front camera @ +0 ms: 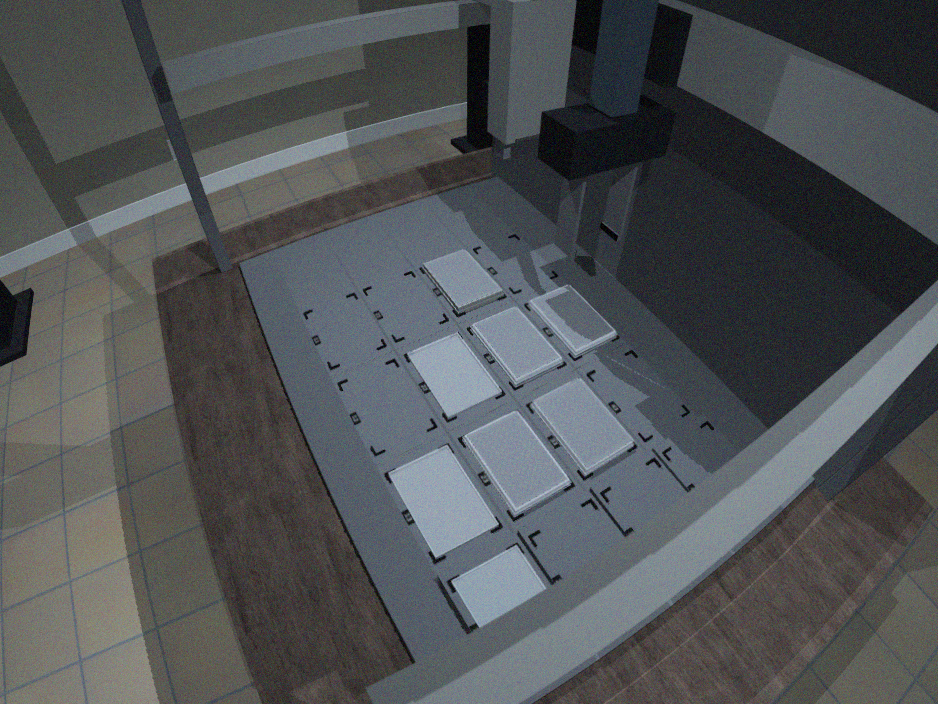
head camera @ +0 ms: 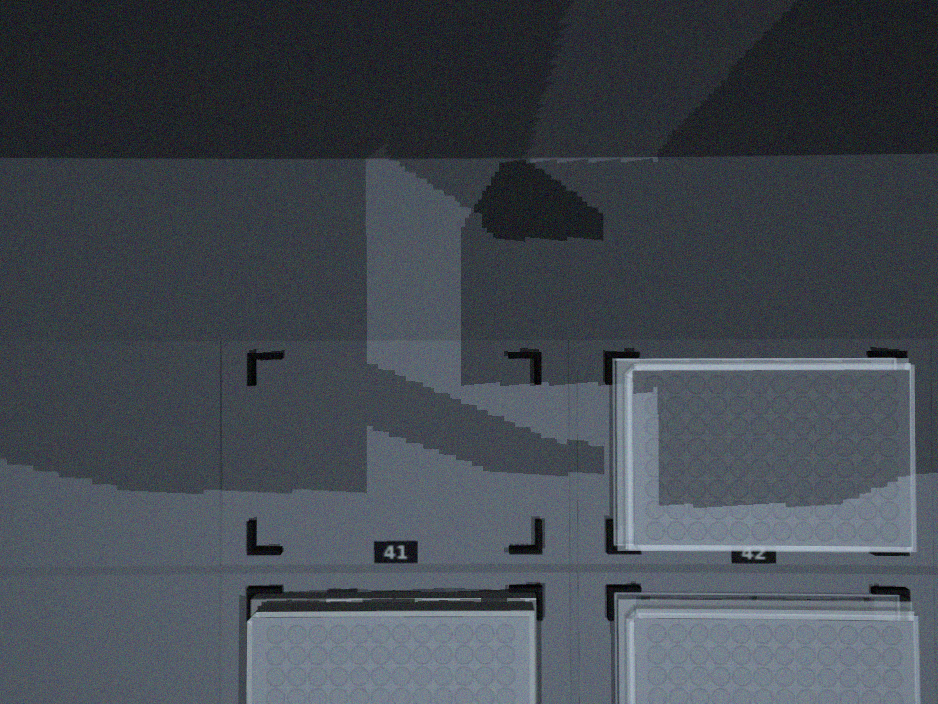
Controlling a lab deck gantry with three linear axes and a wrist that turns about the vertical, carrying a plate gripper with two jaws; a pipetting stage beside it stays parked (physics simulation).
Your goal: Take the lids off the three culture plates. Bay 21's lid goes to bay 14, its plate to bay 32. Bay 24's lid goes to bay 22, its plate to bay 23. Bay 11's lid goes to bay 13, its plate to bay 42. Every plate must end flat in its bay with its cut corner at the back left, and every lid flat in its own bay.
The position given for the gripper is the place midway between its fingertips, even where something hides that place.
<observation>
The gripper shows in the front camera view (pixel 588 241); in the head camera view it is out of frame. The same spot on a tall panel: (head camera: pixel 86 86) is (front camera: pixel 548 189).
</observation>
